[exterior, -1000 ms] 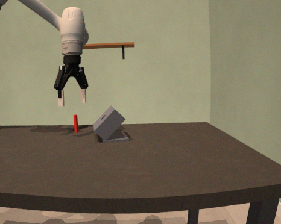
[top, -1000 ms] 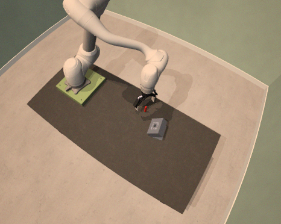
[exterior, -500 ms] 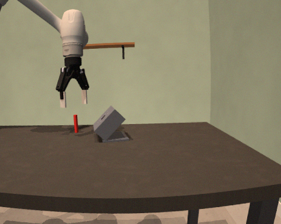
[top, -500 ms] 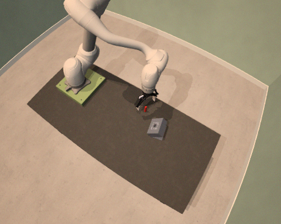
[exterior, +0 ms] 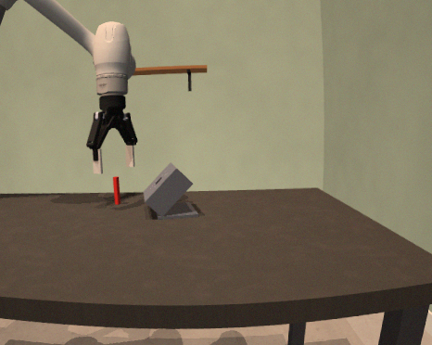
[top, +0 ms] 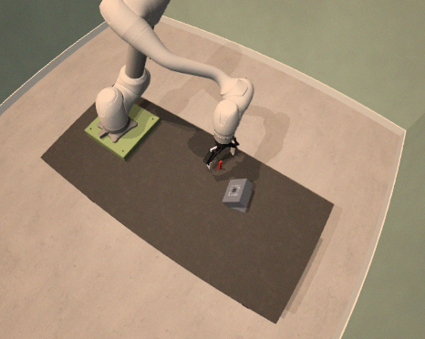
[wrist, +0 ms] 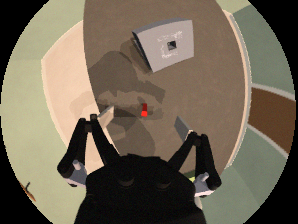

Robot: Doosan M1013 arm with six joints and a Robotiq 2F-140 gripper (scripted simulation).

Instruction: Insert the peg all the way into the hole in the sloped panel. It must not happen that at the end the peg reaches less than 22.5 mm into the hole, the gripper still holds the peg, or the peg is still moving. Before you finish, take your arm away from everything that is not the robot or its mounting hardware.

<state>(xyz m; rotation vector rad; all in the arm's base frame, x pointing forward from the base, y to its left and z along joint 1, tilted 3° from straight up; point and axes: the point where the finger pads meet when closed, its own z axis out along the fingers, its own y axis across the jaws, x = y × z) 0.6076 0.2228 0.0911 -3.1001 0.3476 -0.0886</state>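
Now: the red peg 7 cm below my hand.
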